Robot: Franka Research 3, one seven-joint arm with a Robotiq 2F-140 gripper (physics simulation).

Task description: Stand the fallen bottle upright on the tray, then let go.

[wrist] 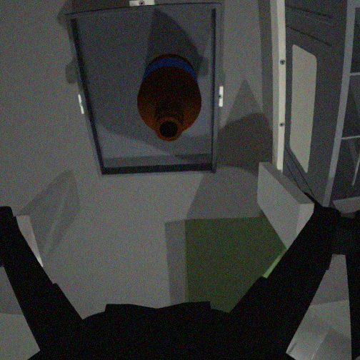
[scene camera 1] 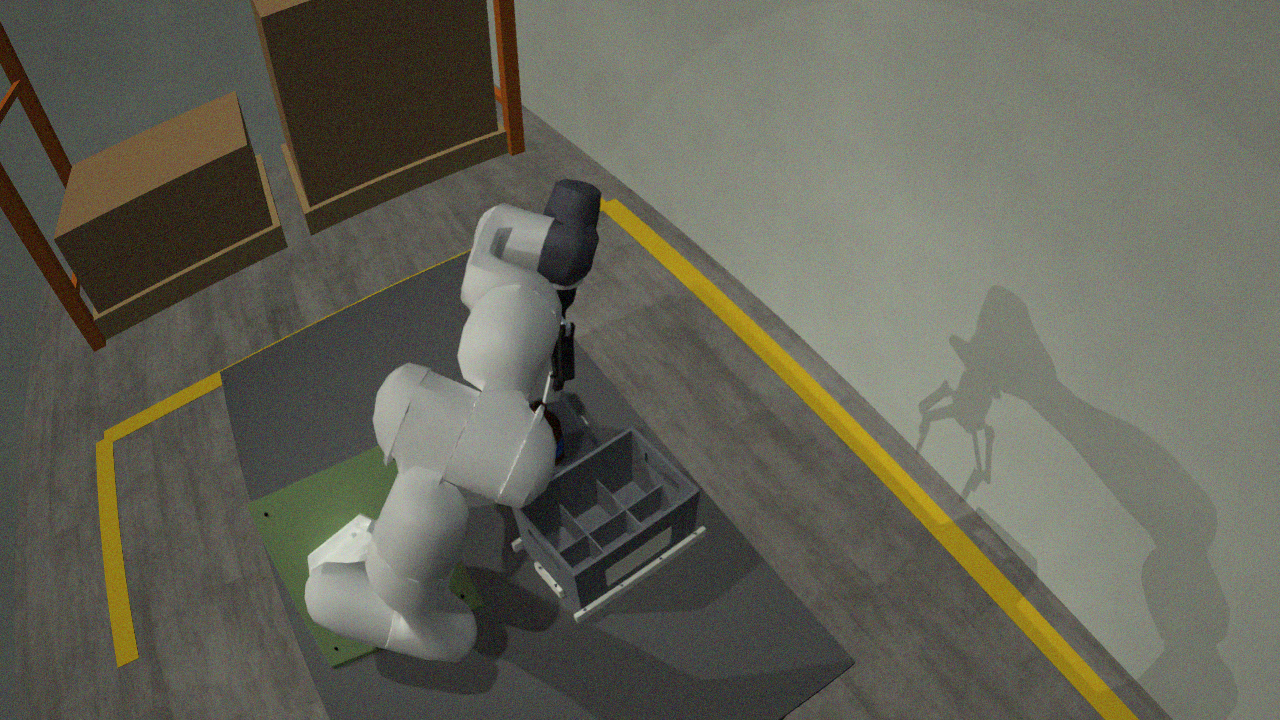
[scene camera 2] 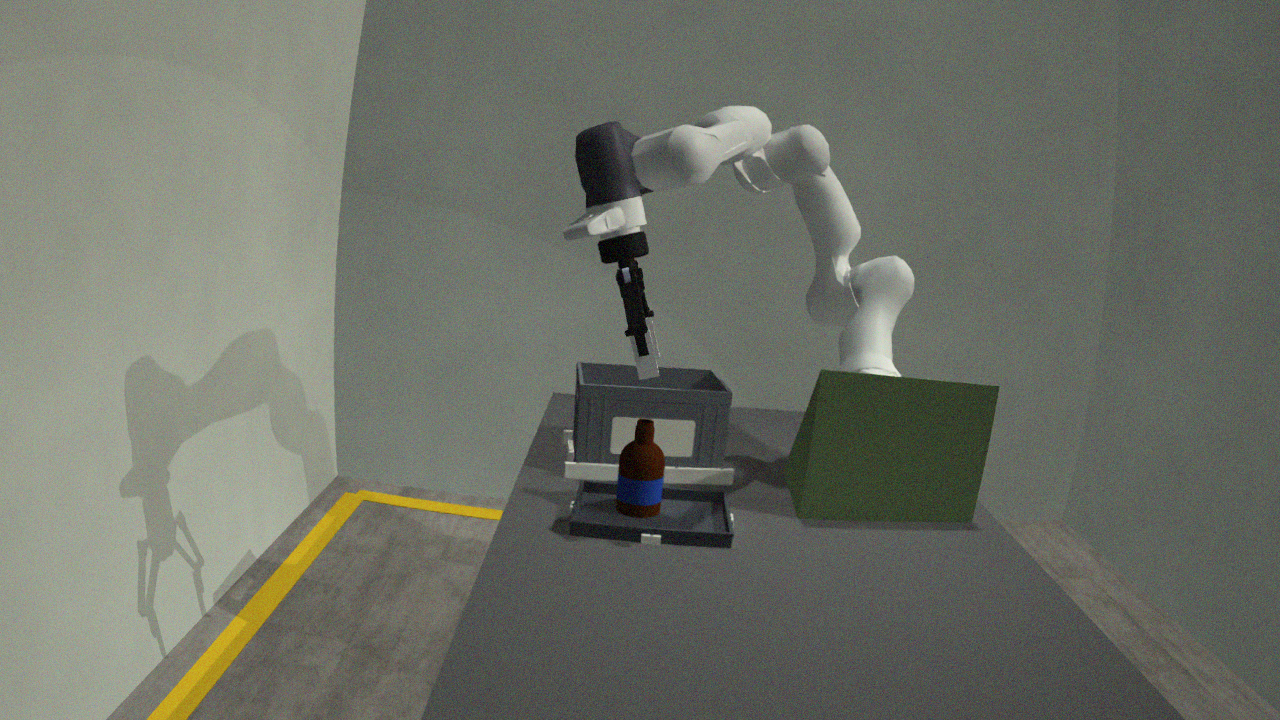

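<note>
The brown bottle with a blue band [scene camera 1: 560, 447] [scene camera 2: 641, 479] [wrist: 170, 97] stands upright in the shallow dark tray [scene camera 2: 689, 537] [wrist: 216, 125]. In the wrist view its open mouth faces the camera and its base rests inside the tray's rim. In scene camera 1 the arm hides much of the bottle. My gripper [scene camera 2: 646, 362] [wrist: 166, 186] is wide open and empty. In scene camera 2 its fingertips show above the bottle's neck, apart from it. In the wrist view the bottle lies beyond the fingers, touching neither.
A grey divided crate [scene camera 1: 684, 510] [scene camera 2: 590, 420] [wrist: 325, 75] stands beside the tray, with a white rail [scene camera 1: 640, 573] [scene camera 2: 689, 476] [wrist: 280, 90] along its side. The green block [scene camera 1: 295, 528] [scene camera 2: 895, 447] [wrist: 225, 255] carries the arm's base. Large boxes [scene camera 1: 170, 214] stand farther off.
</note>
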